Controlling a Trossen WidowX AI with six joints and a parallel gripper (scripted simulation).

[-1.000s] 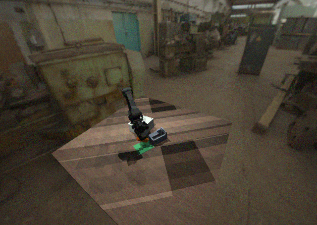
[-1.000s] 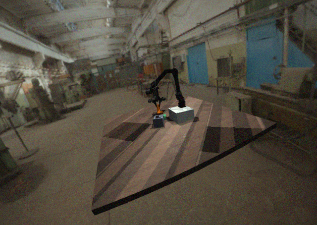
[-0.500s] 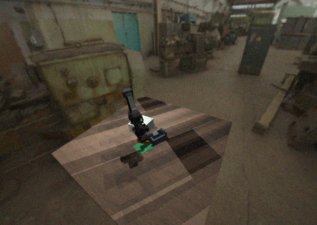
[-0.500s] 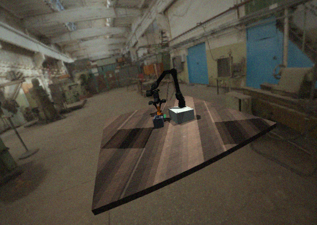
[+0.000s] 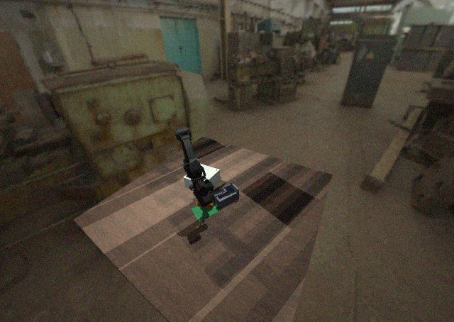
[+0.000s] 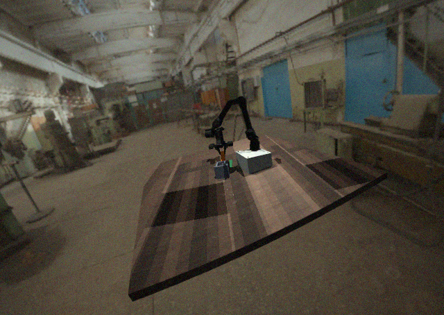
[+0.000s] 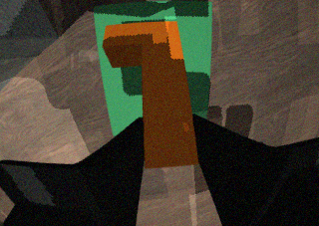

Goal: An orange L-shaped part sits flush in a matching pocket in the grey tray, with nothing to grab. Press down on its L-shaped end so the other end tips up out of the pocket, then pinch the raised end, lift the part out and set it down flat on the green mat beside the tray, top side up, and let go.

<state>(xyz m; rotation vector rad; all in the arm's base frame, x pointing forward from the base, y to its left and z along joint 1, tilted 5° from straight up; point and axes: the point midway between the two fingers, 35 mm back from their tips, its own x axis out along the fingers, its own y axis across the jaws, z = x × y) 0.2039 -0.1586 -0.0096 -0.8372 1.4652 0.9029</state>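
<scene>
Now: the green mat 9 cm below my gripper tip, 2 cm to the left of it and 1 cm ahead of it. Also, from my gripper tip: orange L-shaped part (3 cm to the left, 3 cm below).
</scene>
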